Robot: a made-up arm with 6 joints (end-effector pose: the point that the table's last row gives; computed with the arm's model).
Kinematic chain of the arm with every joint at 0, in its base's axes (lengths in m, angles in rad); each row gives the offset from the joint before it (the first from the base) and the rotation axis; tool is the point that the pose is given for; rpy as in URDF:
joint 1: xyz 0 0 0.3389 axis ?
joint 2: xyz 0 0 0 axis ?
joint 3: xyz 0.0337 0 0.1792 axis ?
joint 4: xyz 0.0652 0 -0.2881 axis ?
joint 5: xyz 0 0 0 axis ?
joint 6: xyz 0.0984 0 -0.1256 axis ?
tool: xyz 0 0 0 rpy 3.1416 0 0
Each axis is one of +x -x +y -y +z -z.
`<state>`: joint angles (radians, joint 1 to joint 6).
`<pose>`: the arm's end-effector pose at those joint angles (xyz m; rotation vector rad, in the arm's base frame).
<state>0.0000 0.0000 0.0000 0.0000 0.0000 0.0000</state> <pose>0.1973 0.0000 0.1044 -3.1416 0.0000 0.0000</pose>
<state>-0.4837 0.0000 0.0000 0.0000 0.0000 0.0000</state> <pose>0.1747 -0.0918 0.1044 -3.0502 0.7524 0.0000</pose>
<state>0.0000 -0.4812 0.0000 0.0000 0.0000 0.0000</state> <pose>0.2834 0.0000 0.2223 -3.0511 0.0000 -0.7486</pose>
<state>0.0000 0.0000 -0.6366 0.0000 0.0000 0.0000</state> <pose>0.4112 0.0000 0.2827 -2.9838 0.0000 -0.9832</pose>
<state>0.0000 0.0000 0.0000 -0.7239 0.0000 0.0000</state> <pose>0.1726 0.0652 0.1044 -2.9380 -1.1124 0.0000</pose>
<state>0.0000 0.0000 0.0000 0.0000 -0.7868 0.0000</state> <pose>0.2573 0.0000 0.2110 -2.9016 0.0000 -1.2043</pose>
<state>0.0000 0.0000 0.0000 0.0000 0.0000 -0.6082</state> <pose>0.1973 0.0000 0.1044 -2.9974 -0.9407 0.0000</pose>
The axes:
joint 1: +z
joint 2: +y
joint 3: +y
joint 4: -z
joint 5: +y
joint 6: -z

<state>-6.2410 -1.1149 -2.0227 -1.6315 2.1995 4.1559</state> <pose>-0.2129 -0.1683 0.7422 2.1380 0.5917 -0.3247</pose>
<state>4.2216 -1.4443 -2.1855 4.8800 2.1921 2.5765</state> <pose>0.0244 0.3792 0.6374 -2.6507 0.0194 1.6310</pose>
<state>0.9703 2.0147 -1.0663 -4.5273 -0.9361 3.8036</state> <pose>0.0943 -0.1397 0.0372 0.8626 1.7317 -1.0609</pose>
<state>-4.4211 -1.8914 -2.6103 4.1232 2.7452 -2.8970</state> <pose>0.2304 -0.3653 0.2189 -0.9116 -2.1898 -1.4655</pose>
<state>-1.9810 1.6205 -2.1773 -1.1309 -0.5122 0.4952</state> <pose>-0.0654 -0.4847 0.0674 1.9741 -1.3587 0.8196</pose>
